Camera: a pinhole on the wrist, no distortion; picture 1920 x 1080 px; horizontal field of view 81.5 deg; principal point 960.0 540.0 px. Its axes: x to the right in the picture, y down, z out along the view. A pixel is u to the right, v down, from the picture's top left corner.
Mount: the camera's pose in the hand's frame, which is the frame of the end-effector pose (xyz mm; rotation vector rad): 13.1 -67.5 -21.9 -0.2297 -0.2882 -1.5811
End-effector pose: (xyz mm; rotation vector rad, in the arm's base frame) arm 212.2 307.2 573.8 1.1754 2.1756 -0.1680
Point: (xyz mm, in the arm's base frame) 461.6 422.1 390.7
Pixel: 240.1 835.0
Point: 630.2 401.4 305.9
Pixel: 395.0 673.4
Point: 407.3 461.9 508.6
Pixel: outside the picture
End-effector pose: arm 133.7 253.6 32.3 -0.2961 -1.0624 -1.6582
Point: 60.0 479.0 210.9
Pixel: 1023.1 532.9
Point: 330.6 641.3 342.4
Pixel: 496.5 284.2
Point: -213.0 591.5 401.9
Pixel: 1455.7 885.8
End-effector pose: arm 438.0 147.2 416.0 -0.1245 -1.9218 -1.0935
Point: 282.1 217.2 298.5
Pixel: 1604.8 411.4
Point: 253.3 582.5 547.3
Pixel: 585.8 685.6
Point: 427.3 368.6 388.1
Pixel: 497.3 120.5
